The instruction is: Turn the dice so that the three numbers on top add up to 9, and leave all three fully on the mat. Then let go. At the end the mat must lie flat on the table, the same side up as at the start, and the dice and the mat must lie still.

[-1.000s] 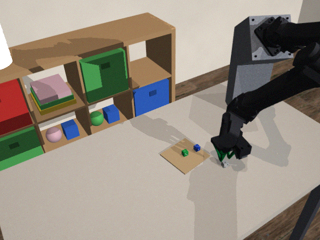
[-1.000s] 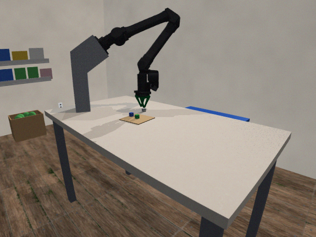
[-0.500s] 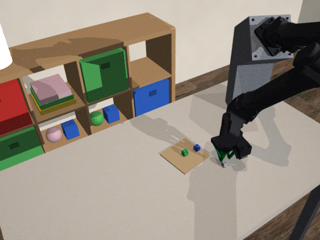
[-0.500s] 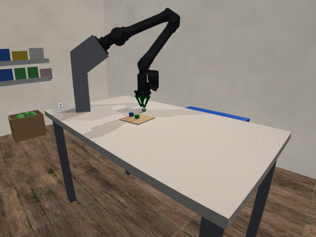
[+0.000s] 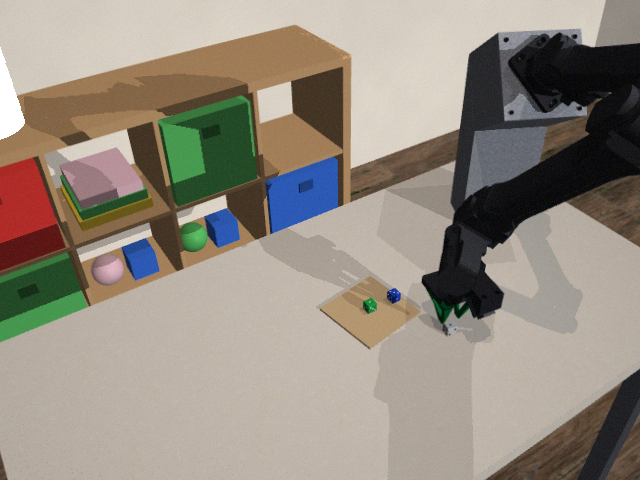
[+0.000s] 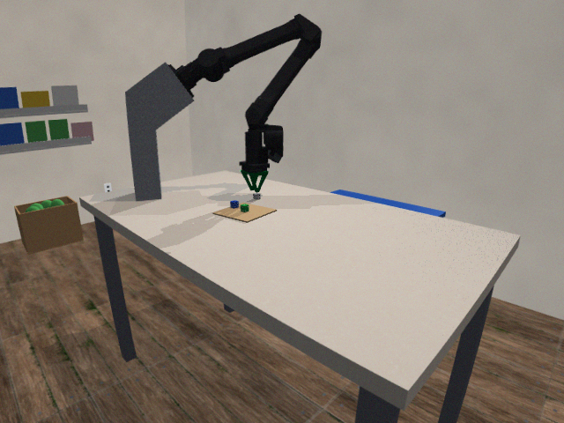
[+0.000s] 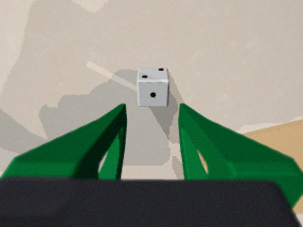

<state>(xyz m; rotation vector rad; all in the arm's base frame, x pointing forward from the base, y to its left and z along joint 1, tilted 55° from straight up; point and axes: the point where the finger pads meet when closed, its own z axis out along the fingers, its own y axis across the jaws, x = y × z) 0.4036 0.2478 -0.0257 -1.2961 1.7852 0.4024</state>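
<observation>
Right now the white die is 10 mm to the left of my hand and 30 mm below it. Round my hand: tan mat (100 mm ahead, 110 mm to the right, 40 mm below); then green die (100 mm ahead, 110 mm to the right, 20 mm below); then blue die (50 mm ahead, 110 mm to the right, 20 mm below).
</observation>
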